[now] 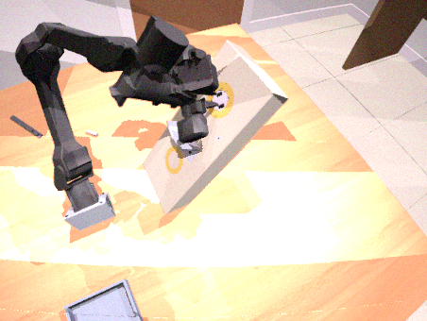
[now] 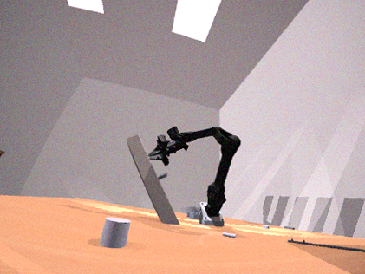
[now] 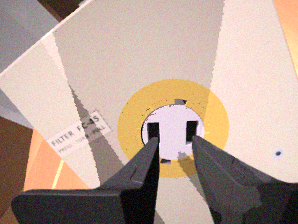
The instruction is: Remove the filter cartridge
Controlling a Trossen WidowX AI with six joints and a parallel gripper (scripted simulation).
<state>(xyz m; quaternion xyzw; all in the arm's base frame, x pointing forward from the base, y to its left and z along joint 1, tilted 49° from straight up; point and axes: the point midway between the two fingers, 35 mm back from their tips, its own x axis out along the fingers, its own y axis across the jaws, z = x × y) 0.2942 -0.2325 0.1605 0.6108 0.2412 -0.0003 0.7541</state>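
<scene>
Right now my gripper tip is 20 mm short of the pale round filter cartridge and 20 mm above it. Round my gripper tip: small pale pin: 300 mm to the left, 280 mm below, 270 mm behind; then grey tray: 440 mm behind, 270 mm below, 240 mm to the right.
</scene>
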